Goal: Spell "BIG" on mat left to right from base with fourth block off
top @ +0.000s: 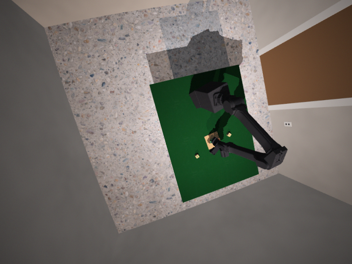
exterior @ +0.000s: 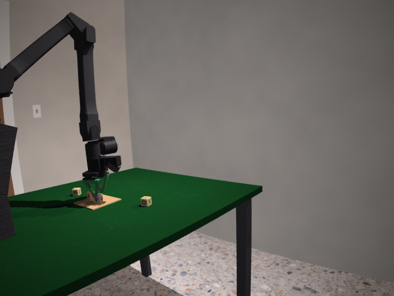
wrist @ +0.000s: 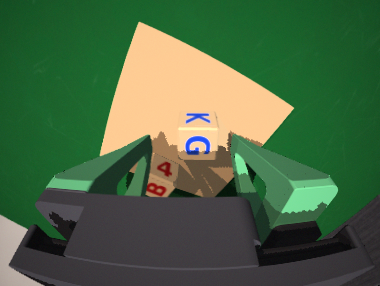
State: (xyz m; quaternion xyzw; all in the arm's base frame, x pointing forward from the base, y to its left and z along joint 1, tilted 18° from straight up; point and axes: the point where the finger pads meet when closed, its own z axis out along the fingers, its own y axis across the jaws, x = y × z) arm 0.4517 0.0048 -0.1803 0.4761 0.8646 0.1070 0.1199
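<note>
Now: the tan mat 4 cm below my hand and 2 cm to the left of it. From my hand the other things lie so: I block 19 cm to the left, 3 cm below, 1 cm behind; B block 6 cm to the left, 2 cm below.
</note>
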